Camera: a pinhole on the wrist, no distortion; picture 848 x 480 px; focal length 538.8 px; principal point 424.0 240.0 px. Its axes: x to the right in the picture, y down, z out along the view. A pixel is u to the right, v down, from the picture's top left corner.
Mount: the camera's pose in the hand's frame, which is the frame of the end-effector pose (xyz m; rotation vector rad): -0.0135 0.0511 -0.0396 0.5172 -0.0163 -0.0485
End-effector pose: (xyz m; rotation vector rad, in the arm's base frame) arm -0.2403 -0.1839 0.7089 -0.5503 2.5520 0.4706
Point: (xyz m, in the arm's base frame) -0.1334 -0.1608 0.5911
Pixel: 395 238
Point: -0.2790 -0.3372 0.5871
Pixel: outside the picture
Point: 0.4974 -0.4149 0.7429
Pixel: outside the picture
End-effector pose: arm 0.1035 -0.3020 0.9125 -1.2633 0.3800 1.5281
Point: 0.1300 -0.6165 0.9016
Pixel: behind the camera
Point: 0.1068 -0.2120 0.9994
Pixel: 403 137
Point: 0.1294 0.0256 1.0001
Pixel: 598 183
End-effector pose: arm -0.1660 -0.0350 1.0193 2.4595 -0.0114 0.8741
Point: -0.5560 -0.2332 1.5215
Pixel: behind the camera
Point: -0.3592 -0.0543 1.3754
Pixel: behind the camera
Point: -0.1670 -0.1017 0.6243
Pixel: 113 234
